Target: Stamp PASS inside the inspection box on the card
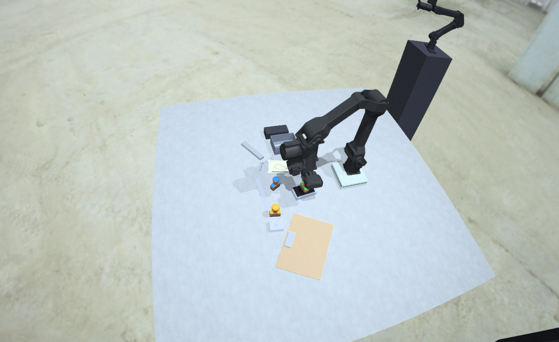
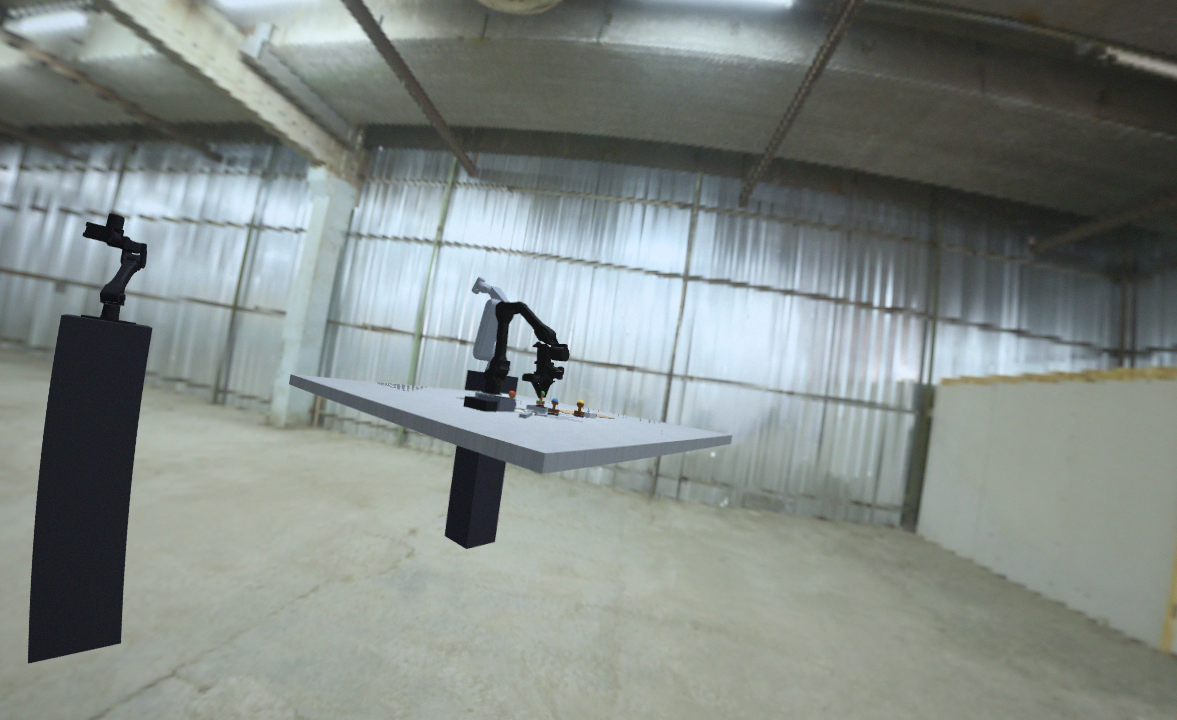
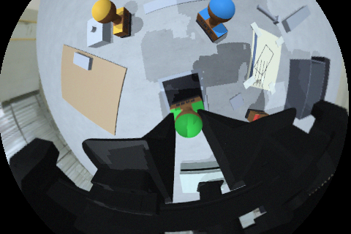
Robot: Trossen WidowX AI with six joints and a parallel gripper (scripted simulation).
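Right now the green-knobbed stamp is 10 mm below my gripper tip. The rest, counted from my gripper tip: blue-knobbed stamp: 110 mm ahead, 40 mm to the right, 30 mm below; red-knobbed stamp: 130 mm to the right, 30 mm below, 30 mm behind; ink pad: 50 mm below.
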